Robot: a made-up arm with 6 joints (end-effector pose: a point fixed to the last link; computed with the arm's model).
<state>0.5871 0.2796 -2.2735 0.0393 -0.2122 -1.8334</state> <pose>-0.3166 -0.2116 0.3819 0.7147 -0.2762 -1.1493</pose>
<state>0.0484 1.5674 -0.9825 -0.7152 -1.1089 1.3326</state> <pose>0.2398 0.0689 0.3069 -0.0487 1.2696 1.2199</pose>
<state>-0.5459 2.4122 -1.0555 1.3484 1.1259 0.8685</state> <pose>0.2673 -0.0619 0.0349 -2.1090 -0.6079 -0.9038</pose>
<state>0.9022 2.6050 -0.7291 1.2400 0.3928 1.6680</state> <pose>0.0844 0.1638 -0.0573 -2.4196 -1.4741 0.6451</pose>
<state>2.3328 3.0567 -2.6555 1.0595 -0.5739 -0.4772</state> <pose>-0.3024 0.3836 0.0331 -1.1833 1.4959 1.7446</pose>
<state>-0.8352 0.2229 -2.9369 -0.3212 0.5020 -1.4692</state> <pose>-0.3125 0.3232 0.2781 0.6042 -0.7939 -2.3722</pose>
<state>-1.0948 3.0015 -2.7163 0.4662 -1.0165 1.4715</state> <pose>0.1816 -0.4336 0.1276 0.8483 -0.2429 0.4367</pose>
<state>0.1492 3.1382 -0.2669 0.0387 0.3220 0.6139</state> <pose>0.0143 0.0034 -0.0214 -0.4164 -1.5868 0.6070</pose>
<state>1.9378 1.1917 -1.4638 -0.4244 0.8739 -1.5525</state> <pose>-0.0284 0.1598 0.3496 -1.9763 -0.4341 -0.2621</pose>
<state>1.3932 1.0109 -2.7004 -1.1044 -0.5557 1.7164</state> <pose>-0.0782 -0.1763 0.5331 -0.3367 -0.7108 1.8676</pose>
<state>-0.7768 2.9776 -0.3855 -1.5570 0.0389 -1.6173</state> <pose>0.0395 -0.0443 -0.0709 -2.3830 0.9031 1.2015</pose>
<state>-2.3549 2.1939 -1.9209 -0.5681 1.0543 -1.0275</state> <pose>-0.2860 -0.2222 0.1696 -1.3602 -2.1588 0.3358</pose>
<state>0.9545 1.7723 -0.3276 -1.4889 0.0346 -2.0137</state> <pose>0.0889 0.1195 0.0777 -2.4533 -1.8879 -0.3283</pose>
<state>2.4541 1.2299 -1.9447 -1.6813 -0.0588 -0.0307</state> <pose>-0.0908 0.0673 0.5157 -0.6638 -0.4385 0.7261</pose>
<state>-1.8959 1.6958 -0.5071 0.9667 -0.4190 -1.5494</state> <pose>-0.0966 -0.1847 0.1255 -1.8179 -2.1598 1.1535</pose>
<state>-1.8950 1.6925 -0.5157 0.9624 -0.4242 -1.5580</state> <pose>-0.0973 -0.1865 0.1278 -1.7993 -2.1607 1.1748</pose>
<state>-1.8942 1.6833 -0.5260 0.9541 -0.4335 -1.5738</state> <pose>-0.0983 -0.1883 0.1319 -1.7652 -2.1620 1.2098</pose>
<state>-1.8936 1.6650 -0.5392 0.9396 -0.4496 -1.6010</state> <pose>-0.0997 -0.1903 0.1390 -1.7063 -2.1612 1.2660</pose>
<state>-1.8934 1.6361 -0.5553 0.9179 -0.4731 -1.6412</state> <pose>-0.1014 -0.1921 0.1497 -1.6188 -2.1543 1.3438</pose>
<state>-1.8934 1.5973 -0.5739 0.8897 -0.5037 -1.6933</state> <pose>-0.1031 -0.1933 0.1638 -1.5052 -2.1347 1.4378</pose>
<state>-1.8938 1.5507 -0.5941 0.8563 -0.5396 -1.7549</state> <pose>-0.1045 -0.1932 0.1809 -1.3720 -2.0975 1.5383</pose>
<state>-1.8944 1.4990 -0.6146 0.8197 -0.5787 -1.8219</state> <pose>-0.1052 -0.1914 0.1999 -1.2300 -2.0407 1.6354</pose>
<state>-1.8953 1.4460 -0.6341 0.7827 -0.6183 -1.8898</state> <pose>-0.1051 -0.1877 0.2194 -1.0916 -1.9674 1.7195</pose>
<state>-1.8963 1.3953 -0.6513 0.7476 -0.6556 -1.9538</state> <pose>-0.1042 -0.1826 0.2377 -0.9672 -1.8857 1.7857</pose>
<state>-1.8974 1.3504 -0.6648 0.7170 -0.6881 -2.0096</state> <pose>-0.1027 -0.1767 0.2534 -0.8648 -1.8061 1.8324</pose>
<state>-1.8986 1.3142 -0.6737 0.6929 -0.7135 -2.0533</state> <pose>-0.1011 -0.1710 0.2655 -0.7890 -1.7393 1.8617</pose>
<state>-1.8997 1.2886 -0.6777 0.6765 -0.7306 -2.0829</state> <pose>-0.0998 -0.1665 0.2733 -0.7399 -1.6926 1.8772</pose>
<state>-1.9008 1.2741 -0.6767 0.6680 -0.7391 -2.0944</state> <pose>-0.0990 -0.1636 0.2768 -0.7192 -1.6695 1.8847</pose>
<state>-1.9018 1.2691 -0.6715 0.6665 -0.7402 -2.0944</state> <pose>-0.0987 -0.1623 0.2766 -0.7180 -1.6678 1.8844</pose>
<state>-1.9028 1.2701 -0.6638 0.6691 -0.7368 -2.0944</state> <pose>-0.0988 -0.1621 0.2743 -0.7216 -1.6797 1.8743</pose>
